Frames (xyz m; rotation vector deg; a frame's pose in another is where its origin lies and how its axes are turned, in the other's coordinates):
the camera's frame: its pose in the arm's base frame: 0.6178 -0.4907 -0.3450 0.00 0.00 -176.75
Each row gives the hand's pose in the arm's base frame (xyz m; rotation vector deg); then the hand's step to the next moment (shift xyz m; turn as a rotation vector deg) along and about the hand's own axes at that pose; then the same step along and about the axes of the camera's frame.
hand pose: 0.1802 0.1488 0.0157 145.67 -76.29 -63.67
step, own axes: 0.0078 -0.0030 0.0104 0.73 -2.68 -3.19
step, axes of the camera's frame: 0.0016 0.0011 -0.0132 -4.12 -0.07 0.96
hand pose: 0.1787 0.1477 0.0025 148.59 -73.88 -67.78
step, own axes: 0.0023 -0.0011 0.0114 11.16 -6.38 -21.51
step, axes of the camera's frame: 0.0054 -0.0029 -0.0099 -21.51 11.18 6.36
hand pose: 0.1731 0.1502 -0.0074 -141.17 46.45 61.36
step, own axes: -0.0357 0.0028 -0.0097 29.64 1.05 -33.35
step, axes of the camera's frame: 0.0158 -0.0070 0.0329 -32.67 30.40 -0.16
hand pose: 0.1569 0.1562 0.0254 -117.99 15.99 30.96
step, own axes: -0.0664 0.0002 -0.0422 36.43 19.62 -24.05
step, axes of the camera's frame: 0.0492 0.0347 0.0507 -28.59 31.74 -21.58
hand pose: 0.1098 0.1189 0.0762 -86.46 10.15 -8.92
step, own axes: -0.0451 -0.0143 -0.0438 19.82 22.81 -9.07
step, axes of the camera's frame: 0.0551 0.0309 0.0128 -16.57 12.72 -23.64
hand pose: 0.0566 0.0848 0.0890 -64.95 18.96 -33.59
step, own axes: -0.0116 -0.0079 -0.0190 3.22 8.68 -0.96
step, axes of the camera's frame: 0.0220 0.0085 -0.0008 -4.40 0.30 -8.19
